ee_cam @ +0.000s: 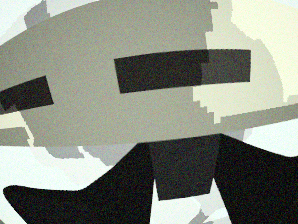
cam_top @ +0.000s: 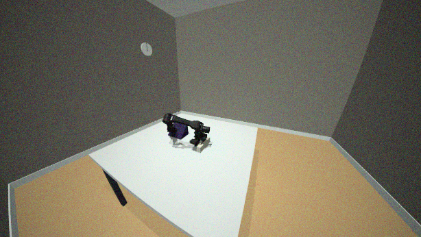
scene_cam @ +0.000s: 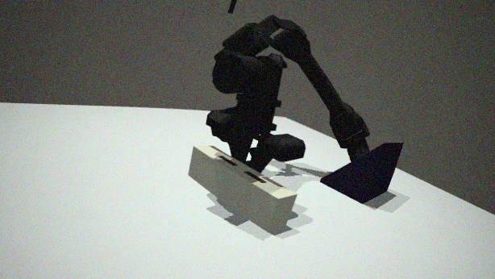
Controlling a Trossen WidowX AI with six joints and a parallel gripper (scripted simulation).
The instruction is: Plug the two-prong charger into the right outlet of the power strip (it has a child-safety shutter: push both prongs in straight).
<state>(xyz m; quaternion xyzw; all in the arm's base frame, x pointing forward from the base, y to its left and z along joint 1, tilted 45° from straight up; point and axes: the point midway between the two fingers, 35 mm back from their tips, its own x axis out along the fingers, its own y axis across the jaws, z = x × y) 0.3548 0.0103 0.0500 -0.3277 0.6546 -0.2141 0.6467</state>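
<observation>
Now: gripper tip 2 cm short of the two-prong charger and 1 cm below it.
</observation>
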